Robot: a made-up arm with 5 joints.
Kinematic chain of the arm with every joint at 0, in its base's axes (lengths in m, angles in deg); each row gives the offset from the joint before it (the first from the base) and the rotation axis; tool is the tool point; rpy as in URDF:
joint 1: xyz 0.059 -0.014 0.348 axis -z
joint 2: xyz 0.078 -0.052 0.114 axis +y
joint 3: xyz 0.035 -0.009 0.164 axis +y
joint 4: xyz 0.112 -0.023 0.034 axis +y
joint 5: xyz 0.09 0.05 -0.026 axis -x
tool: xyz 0.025 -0.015 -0.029 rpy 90 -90 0
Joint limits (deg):
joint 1: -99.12..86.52
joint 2: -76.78..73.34
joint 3: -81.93..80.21
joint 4: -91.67..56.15
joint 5: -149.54..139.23
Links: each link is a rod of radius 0.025 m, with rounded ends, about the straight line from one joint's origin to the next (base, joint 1, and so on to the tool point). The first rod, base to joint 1, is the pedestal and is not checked.
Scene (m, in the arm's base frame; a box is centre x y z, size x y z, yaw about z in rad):
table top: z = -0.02
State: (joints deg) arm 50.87 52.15 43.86 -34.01 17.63
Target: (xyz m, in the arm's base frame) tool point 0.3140 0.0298 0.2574
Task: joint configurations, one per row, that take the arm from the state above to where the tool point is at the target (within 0.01 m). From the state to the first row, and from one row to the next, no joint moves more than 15 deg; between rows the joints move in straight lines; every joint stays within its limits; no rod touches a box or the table.
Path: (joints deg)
1: 36.35 54.67 42.59 -34.75 16.10
2: 21.82 57.20 41.32 -35.49 14.57
3: 7.30 59.72 40.06 -36.23 13.05
4: -7.22 62.25 38.79 -36.97 11.52
5: -21.75 64.77 37.52 -37.71 9.99

